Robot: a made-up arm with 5 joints. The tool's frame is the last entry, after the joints.
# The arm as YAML. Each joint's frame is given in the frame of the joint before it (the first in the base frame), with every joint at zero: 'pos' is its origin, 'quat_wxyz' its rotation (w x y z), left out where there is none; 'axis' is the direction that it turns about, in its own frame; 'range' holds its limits. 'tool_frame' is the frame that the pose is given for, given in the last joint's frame.
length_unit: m
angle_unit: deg
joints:
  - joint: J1
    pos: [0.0, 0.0, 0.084]
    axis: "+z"
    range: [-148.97, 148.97]
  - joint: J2
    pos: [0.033, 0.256, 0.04]
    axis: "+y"
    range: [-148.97, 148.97]
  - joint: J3
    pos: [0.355, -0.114, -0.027]
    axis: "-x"
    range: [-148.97, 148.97]
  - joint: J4
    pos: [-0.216, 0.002, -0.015]
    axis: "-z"
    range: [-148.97, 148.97]
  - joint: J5
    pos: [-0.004, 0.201, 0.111]
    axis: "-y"
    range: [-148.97, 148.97]
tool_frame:
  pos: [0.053, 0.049, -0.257]
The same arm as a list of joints. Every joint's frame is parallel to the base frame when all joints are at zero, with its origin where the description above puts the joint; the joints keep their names.
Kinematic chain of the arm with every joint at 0, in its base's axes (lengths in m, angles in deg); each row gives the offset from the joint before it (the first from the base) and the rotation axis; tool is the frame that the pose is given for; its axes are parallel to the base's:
J1: xyz 0 0 0.084 axis +z
J2: xyz 0.033 0.256 0.04 axis +y
J3: xyz 0.355 -0.114 -0.027 axis -x
J4: xyz -0.216 0.002 -0.015 axis -z
J5: xyz -0.004 0.201 0.111 axis -y
tool: xyz 0.053 0.049 -0.257
Joint limits (deg, base to tool): -148.97..148.97 -148.97..148.97 -148.97..148.97 -148.97..148.97 -148.97..148.97

